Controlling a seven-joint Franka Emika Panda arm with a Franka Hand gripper.
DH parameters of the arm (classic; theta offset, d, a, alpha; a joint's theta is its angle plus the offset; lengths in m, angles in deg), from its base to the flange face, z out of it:
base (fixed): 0 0 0 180
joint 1: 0 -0.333 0 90
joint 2: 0 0 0 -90
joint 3: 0 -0.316 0.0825 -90
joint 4: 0 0 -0.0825 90
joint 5: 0 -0.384 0 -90
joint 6: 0 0 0.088 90
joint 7: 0 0.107 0 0
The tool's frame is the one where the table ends.
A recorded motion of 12 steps. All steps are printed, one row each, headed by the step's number.
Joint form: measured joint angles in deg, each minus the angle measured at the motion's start. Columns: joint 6, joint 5, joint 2, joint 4, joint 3, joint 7, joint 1.
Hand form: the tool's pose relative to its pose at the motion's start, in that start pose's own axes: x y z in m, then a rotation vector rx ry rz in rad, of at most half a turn. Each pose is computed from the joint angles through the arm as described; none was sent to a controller.
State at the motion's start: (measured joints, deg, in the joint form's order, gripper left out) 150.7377 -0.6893 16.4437 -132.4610 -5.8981 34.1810 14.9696
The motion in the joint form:
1: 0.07 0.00 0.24 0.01 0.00 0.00 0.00
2: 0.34 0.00 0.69 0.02 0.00 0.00 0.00
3: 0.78 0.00 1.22 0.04 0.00 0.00 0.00
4: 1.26 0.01 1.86 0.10 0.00 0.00 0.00
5: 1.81 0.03 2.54 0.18 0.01 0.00 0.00
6: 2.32 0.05 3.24 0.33 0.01 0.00 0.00
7: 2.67 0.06 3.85 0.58 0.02 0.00 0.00
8: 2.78 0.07 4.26 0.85 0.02 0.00 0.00
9: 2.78 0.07 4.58 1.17 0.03 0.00 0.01
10: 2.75 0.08 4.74 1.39 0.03 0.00 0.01
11: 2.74 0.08 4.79 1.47 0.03 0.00 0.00
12: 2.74 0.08 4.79 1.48 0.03 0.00 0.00
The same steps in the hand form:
1: -0.0003 0.0002 0.0020 -0.0013 -0.0025 0.0002
2: -0.0006 0.0005 0.0056 -0.0023 -0.0053 0.0005
3: -0.0008 0.0007 0.0097 -0.0023 -0.0067 0.0008
4: -0.0009 0.0009 0.0144 -0.0025 -0.0086 0.0011
5: -0.0009 0.0011 0.0193 -0.0023 -0.0098 0.0014
6: -0.0007 0.0011 0.0240 -0.0019 -0.0108 0.0016
7: 0.0001 0.0007 0.0276 -0.0013 -0.0114 0.0021
8: 0.0010 0.0001 0.0296 -0.0011 -0.0121 0.0022
9: 0.0023 -0.0005 0.0307 -0.0007 -0.0123 0.0027
10: 0.0033 -0.0011 0.0310 -0.0003 -0.0120 0.0027
11: 0.0036 -0.0015 0.0310 0.0000 -0.0118 0.0025
12: 0.0036 -0.0015 0.0309 0.0001 -0.0116 0.0025

